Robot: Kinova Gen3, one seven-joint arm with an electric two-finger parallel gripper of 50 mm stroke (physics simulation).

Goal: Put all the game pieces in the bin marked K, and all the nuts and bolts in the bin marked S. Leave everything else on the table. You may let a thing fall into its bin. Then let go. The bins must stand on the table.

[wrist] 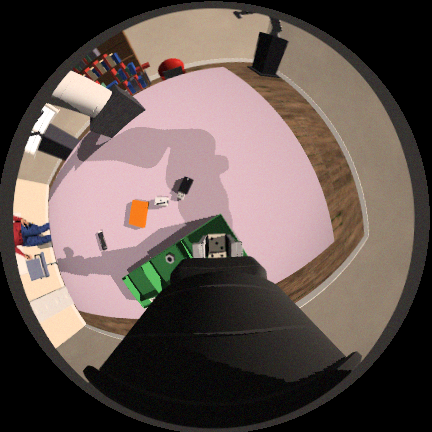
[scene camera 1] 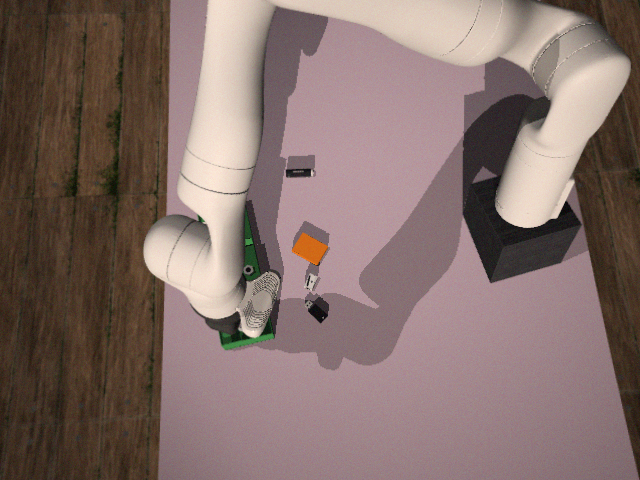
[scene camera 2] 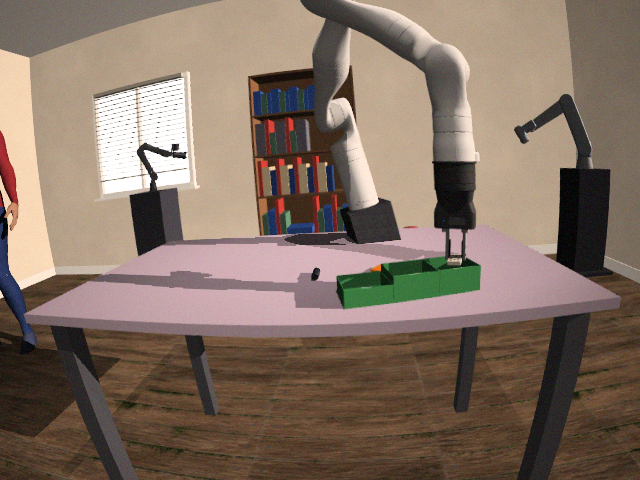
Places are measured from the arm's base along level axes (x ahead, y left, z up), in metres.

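Where they show: gripper, fingertip midpoint: point(wrist: 216, 242) point(scene camera 2: 455, 258); arm's base, link origin: point(wrist: 101, 103) point(scene camera 1: 524, 203) point(scene camera 2: 364, 205).
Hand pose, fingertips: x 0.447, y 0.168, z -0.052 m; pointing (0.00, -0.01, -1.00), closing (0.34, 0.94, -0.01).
Things, the pixels of their top centre, and the offset from my fingertips. "spot": a spot on its surface instead.
- large white die with black dots, top centre: point(wrist: 216, 251) point(scene camera 2: 455, 257) dx +0.012, dy -0.004, dz +0.006 m
- green three-part bin row, surface spot: point(scene camera 1: 249, 341) spot: dx +0.002, dy +0.029, dz -0.024 m
- grey metal nut, top centre: point(scene camera 1: 248, 269) point(wrist: 169, 258) dx +0.006, dy -0.095, dz -0.033 m
- orange box, top centre: point(scene camera 1: 309, 248) point(wrist: 136, 212) dx -0.100, dy -0.132, dz -0.039 m
- small white object with a dark slot, top centre: point(scene camera 1: 310, 281) point(wrist: 160, 200) dx -0.100, dy -0.072, dz -0.037 m
- black USB stick, top centre: point(scene camera 1: 315, 310) point(wrist: 183, 187) dx -0.106, dy -0.022, dz -0.041 m
- small black cylindrical object, top centre: point(scene camera 1: 299, 171) point(scene camera 2: 315, 270) point(wrist: 99, 240) dx -0.086, dy -0.277, dz -0.034 m
My gripper point(scene camera 2: 455, 258) point(wrist: 216, 242) is shut on a large white die with black dots point(scene camera 2: 454, 261) point(wrist: 217, 242). The die is over the end compartment of the green three-part bin row point(scene camera 1: 249, 341) point(scene camera 2: 416, 285) point(wrist: 151, 276), at about rim height, at the right end in scene camera 2. In scene camera 1 the arm hides the fingers and die. A grey metal nut point(scene camera 1: 248, 269) point(wrist: 170, 258) lies in the middle compartment. The bin row stands on the table. Its letters K and S cannot be read in these views.
On the table beside the bins lie an orange box point(scene camera 1: 310, 248) point(wrist: 138, 213), a small white object with a dark slot point(scene camera 1: 311, 281) point(wrist: 161, 201), a black USB stick point(scene camera 1: 317, 311) point(wrist: 185, 185) and a small black cylindrical object point(scene camera 1: 299, 173) point(scene camera 2: 315, 273) point(wrist: 102, 240).
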